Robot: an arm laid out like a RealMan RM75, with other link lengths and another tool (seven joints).
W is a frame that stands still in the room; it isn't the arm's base.
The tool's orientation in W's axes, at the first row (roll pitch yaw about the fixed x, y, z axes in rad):
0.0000 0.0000 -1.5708
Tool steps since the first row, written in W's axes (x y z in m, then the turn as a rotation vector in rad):
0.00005 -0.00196 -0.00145 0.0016 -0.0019 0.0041
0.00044 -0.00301 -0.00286 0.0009 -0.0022 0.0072
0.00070 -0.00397 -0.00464 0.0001 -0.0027 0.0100
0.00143 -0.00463 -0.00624 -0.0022 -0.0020 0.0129
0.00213 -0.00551 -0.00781 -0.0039 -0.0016 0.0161
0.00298 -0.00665 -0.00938 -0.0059 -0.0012 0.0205
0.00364 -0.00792 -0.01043 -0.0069 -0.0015 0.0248
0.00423 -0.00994 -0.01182 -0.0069 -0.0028 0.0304
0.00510 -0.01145 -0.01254 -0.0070 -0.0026 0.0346
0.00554 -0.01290 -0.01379 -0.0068 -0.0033 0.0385
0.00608 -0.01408 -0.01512 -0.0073 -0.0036 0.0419
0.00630 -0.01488 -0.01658 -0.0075 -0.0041 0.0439
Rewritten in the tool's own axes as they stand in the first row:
0.00196 0.00005 -0.00145 0.0019 0.0016 0.0041
0.00301 0.00044 -0.00286 0.0022 0.0009 0.0072
0.00397 0.00070 -0.00464 0.0027 0.0001 0.0100
0.00463 0.00143 -0.00624 0.0020 -0.0022 0.0129
0.00551 0.00213 -0.00781 0.0016 -0.0039 0.0161
0.00665 0.00298 -0.00938 0.0012 -0.0059 0.0205
0.00792 0.00364 -0.01043 0.0015 -0.0069 0.0248
0.00994 0.00423 -0.01182 0.0028 -0.0069 0.0304
0.01145 0.00510 -0.01254 0.0026 -0.0070 0.0346
0.01290 0.00554 -0.01379 0.0033 -0.0068 0.0385
0.01408 0.00608 -0.01512 0.0036 -0.0073 0.0419
0.01488 0.00630 -0.01658 0.0041 -0.0075 0.0439

